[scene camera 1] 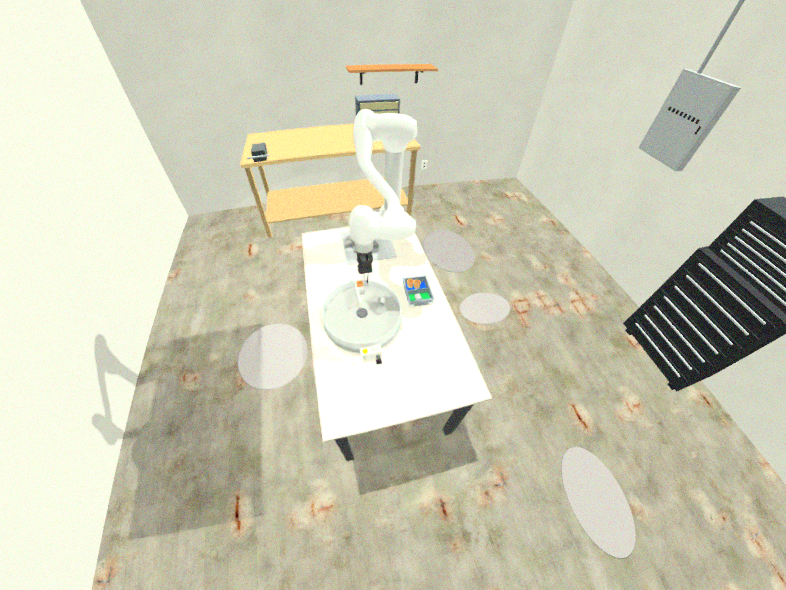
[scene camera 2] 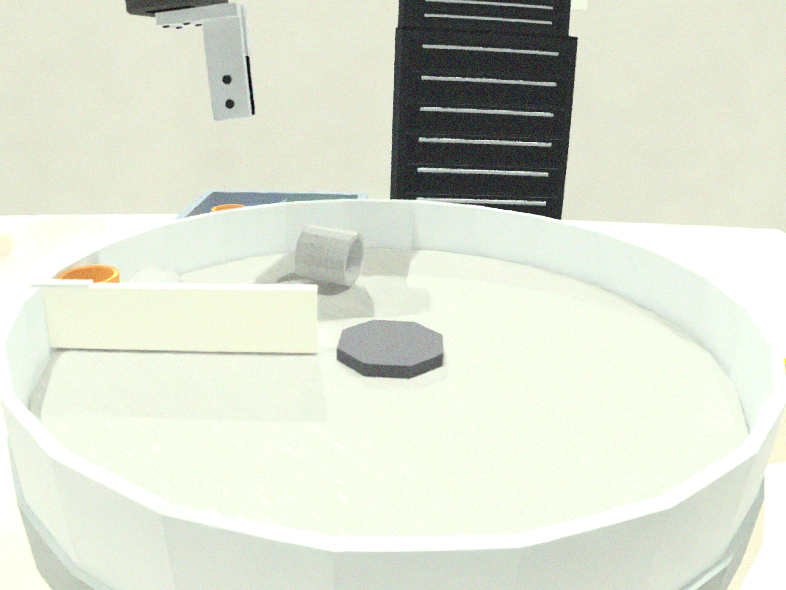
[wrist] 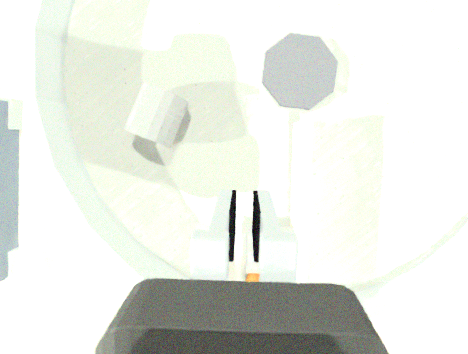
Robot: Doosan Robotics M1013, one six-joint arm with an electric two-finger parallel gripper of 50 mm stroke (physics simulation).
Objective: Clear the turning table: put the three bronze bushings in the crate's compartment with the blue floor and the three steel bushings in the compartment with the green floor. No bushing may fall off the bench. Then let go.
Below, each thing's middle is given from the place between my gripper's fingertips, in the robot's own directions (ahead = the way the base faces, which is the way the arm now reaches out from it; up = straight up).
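Positions counted from my hand: turning table (scene camera 2: 499, 393), 130 mm below, 60 mm to the right of and 90 mm ahead of the hand; crate (scene camera 2: 211, 198), 160 mm below, 40 mm ahead of and 300 mm to the left of the hand.
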